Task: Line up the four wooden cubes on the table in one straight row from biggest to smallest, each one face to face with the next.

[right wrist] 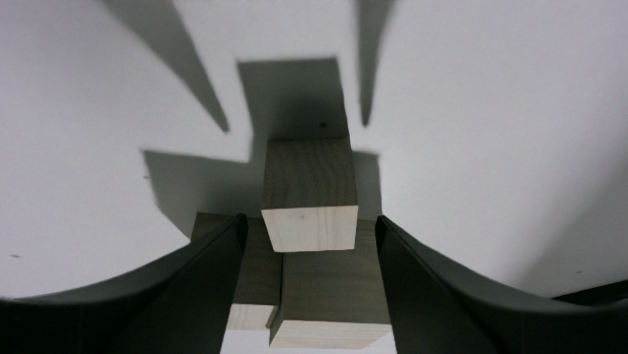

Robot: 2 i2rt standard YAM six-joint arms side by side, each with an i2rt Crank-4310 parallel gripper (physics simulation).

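Places are measured from the left arm's base along level axes (x ahead, y left, z up), in centimetres.
Pixels of known places: right gripper, fingertip midpoint: (311, 219).
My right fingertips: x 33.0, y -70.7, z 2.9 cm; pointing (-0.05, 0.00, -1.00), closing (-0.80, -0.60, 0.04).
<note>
Ahead of a thing's pixels: the offset from my right fingertips to its top centre. Level surfaces: height alone.
A small wooden cube @(dz +0.8, dx +0.2, dy -0.3 cm) (309, 195) is in the middle of the right wrist view, with its dark-grained side and a pale face showing. My right gripper (311, 219) is open; its fingertips are on either side of this cube, with a gap on each side. Two larger cubes are side by side below it in the view: a left cube @(dz +2.3, dx -0.3, dy +8.4 cm) (258, 270), partly hidden by the left finger, and a bigger right cube @(dz +3.2, dx -5.3, dy +5.6 cm) (335, 290), partly hidden by the right finger. A thin dark seam runs between them. The small cube adjoins or overlaps their upper edge in the view. A fourth cube does not show. My left gripper does not show.
The pale table @(dz -2.9 cm) (490, 125) carries shadows of the fingers and cubes, and a few small dark specks. A black object (595, 294) shows at the lower right edge, partly behind the right finger.
</note>
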